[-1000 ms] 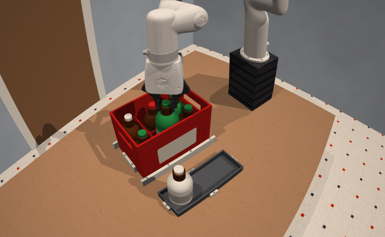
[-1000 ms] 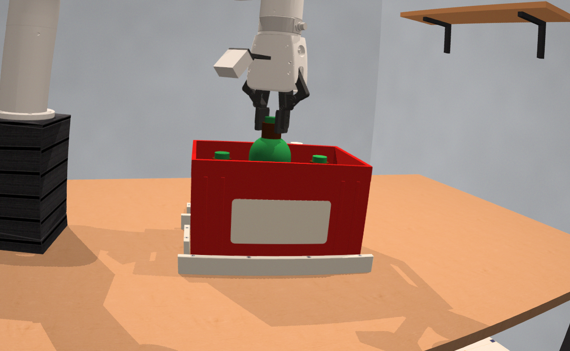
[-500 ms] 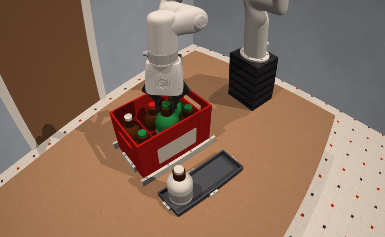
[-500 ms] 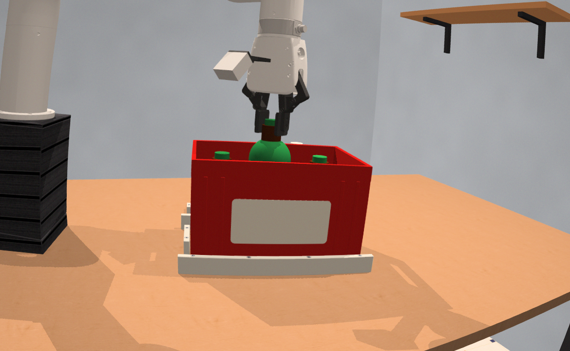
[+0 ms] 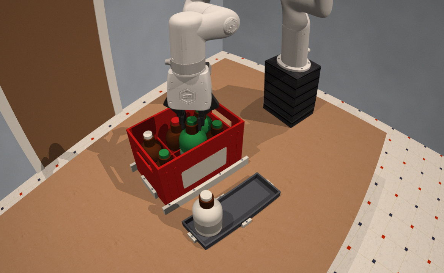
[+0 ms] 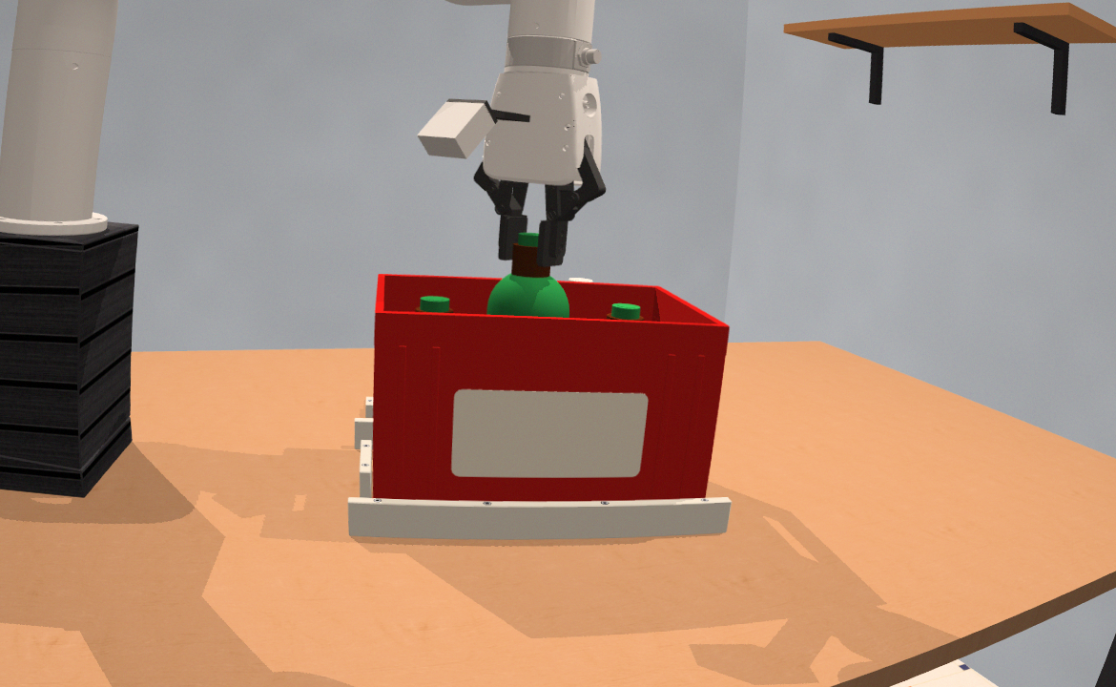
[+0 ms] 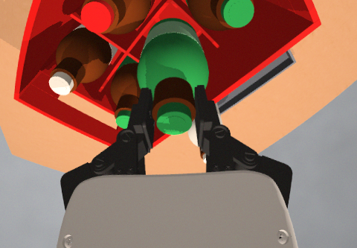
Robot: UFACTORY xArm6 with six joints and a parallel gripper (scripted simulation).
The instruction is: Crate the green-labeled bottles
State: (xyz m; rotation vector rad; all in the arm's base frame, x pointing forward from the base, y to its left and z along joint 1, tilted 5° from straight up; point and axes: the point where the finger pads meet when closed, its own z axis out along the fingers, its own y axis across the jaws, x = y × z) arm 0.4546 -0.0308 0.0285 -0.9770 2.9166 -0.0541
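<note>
Now: the green bottle 7 cm below my hand. Also, from my hand: dark tray (2 cm ahead, 17 cm to the left, 21 cm below); crate (4 cm to the right, 13 cm below); white-labeled bottle (11 cm ahead, 15 cm to the left, 13 cm below).
</note>
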